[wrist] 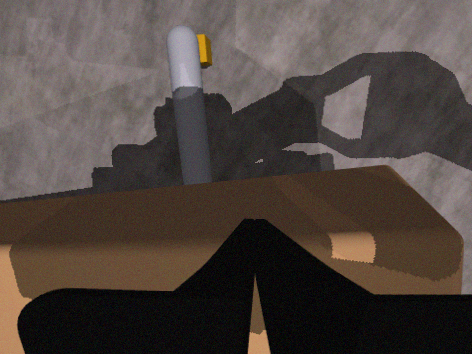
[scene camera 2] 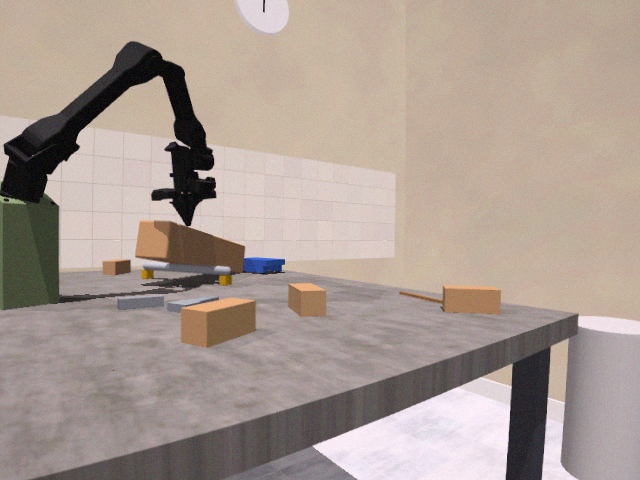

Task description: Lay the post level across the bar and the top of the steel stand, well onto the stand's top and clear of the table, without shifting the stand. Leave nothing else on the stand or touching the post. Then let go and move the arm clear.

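Note:
The large wooden post [scene camera 2: 201, 246] [wrist: 125, 215] lies across the light grey bar [scene camera 2: 180, 268] [wrist: 186, 65]. In the scene view the post slopes, its near left end raised and its far right end down near table level. The bar sits low on yellow feet [scene camera 2: 225, 279] [wrist: 204, 51]. My gripper [scene camera 2: 188, 224] [wrist: 253, 229] is shut and empty, pointing down, with its tips at or just above the post's top; any contact cannot be made out. I cannot make out the steel stand in either view; the post may hide it.
Wooden blocks [scene camera 2: 219, 321] [scene camera 2: 307, 299] [scene camera 2: 471, 299] [scene camera 2: 116, 267] stand around the table [scene camera 2: 330, 356]. Two grey flat pieces [scene camera 2: 140, 302] [scene camera 2: 192, 304] lie in front of the bar. A blue object [scene camera 2: 263, 265] is behind at right. A thin brown stick [scene camera 2: 419, 296] lies by the right block.

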